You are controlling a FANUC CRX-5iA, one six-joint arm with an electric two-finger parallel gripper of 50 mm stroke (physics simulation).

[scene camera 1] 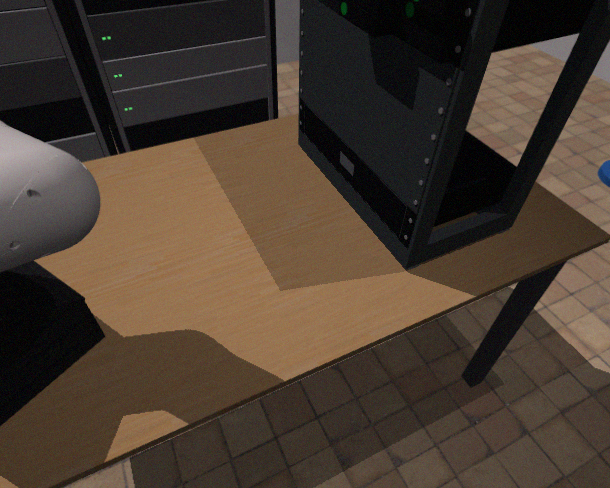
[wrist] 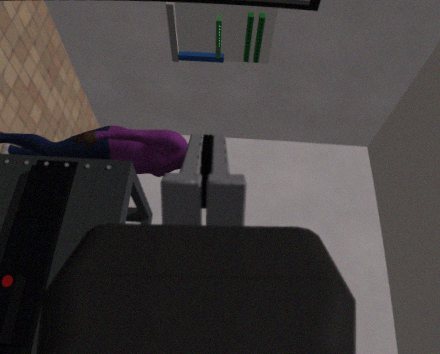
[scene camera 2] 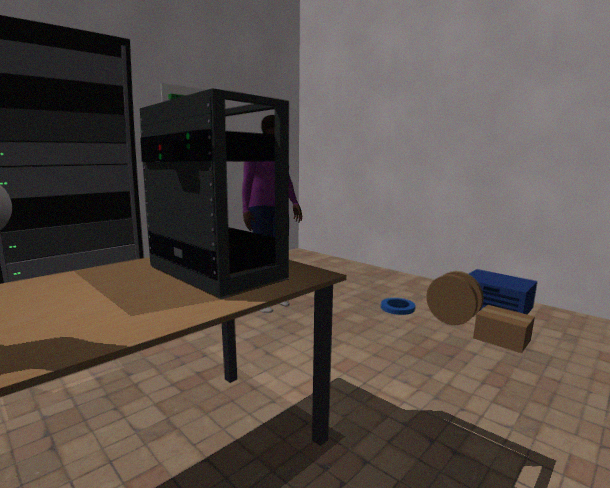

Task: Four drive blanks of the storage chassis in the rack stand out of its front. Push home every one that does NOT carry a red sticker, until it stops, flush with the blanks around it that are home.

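Places are measured from the arm's base along level axes (x ahead, y right, z down), in millimetres.
Pixels of known places: gripper, fingertip midpoint: (wrist: 208, 157).
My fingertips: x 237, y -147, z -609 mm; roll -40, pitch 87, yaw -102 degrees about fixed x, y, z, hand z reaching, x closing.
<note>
Ahead of a thing's pixels: the offset from my fingertips to its middle. "spot": to the spot under its first point. Level surfaces: height alone.
The storage chassis (scene camera 1: 381, 27) (scene camera 2: 173, 147) (wrist: 47, 215) is a black band in the upper part of the dark rack @(spot: dx +535, dy +108, dz +401 mm) (scene camera 1: 470, 86) (scene camera 2: 218, 203). A red round spot @(spot: dx +403, dy -102, dz +332 mm) (scene camera 2: 159, 147) (wrist: 7, 281) shows on its front. Green spots show there too, one at the upper right (scene camera 2: 187, 136) and another @(spot: dx +403, dy -101, dz +360 mm) (scene camera 1: 343, 8) in the scene camera 1 view. The blanks' outlines are too dark to tell which stand out or how far. My gripper (wrist: 208, 157) is shut and empty, its fingers beside the rack's top end in the wrist view, apart from the chassis. It does not show in the scene views.
The rack stands on the wooden table @(dz +793 mm) (scene camera 1: 167, 213) (scene camera 2: 45, 305). A grey arm part (scene camera 1: 45, 203) is at the left. A person in purple (scene camera 2: 260, 183) (wrist: 145, 150) stands behind the rack. Larger server cabinets (scene camera 1: 188, 30) (scene camera 2: 66, 127) stand at the back left. Boxes (scene camera 2: 503, 328) lie on the floor.
</note>
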